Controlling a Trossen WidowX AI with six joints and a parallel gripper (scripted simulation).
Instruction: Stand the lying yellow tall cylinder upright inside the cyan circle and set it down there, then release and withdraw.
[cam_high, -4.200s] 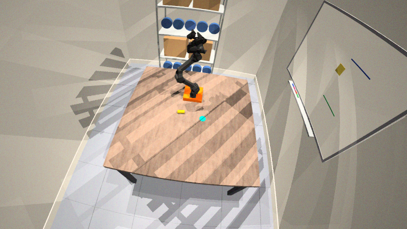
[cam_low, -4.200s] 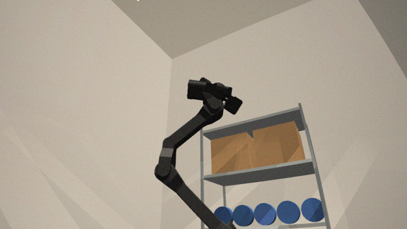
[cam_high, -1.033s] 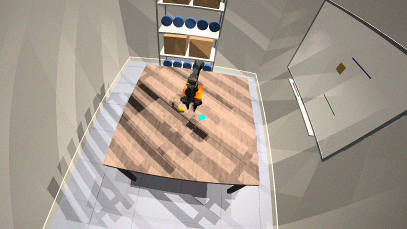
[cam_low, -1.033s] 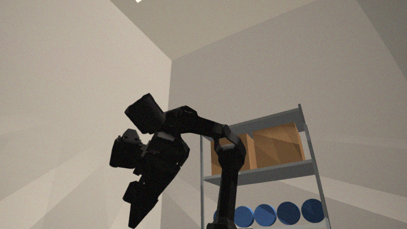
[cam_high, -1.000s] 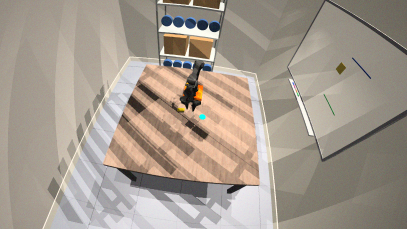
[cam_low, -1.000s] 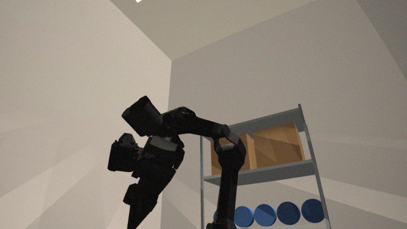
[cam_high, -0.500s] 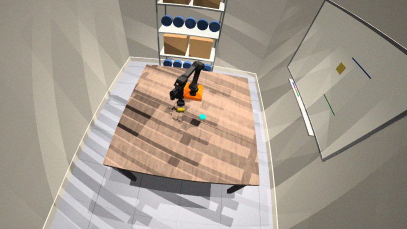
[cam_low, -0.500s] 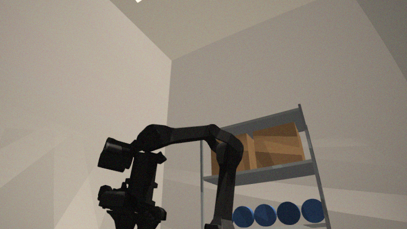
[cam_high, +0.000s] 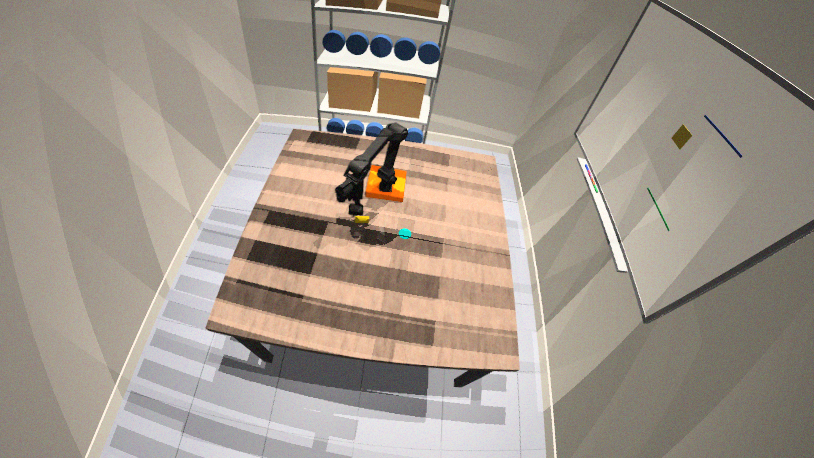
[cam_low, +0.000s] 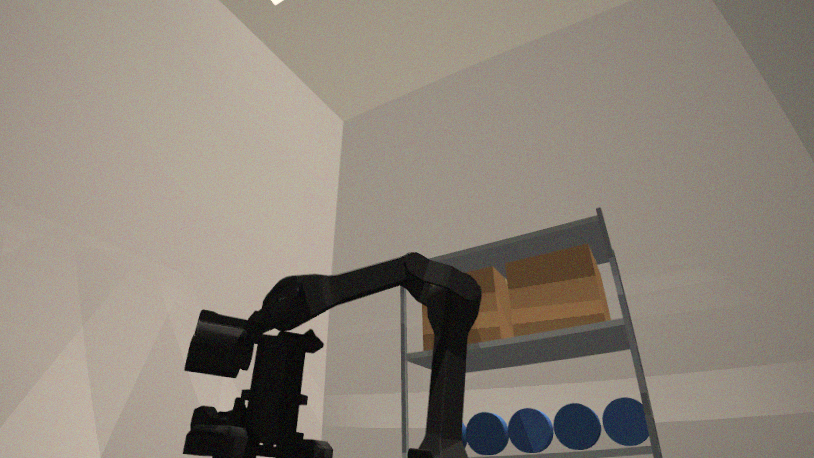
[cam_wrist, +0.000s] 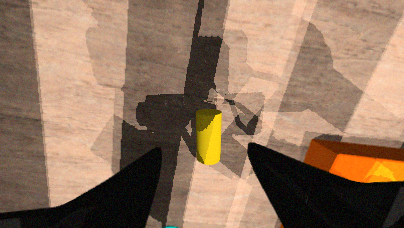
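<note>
The yellow cylinder lies 1 cm behind my gripper tip, 3 cm to the left of it and 9 cm below it. From my gripper tip the other things lie so: cyan circle (5 cm ahead, 23 cm to the left, 10 cm below).
</note>
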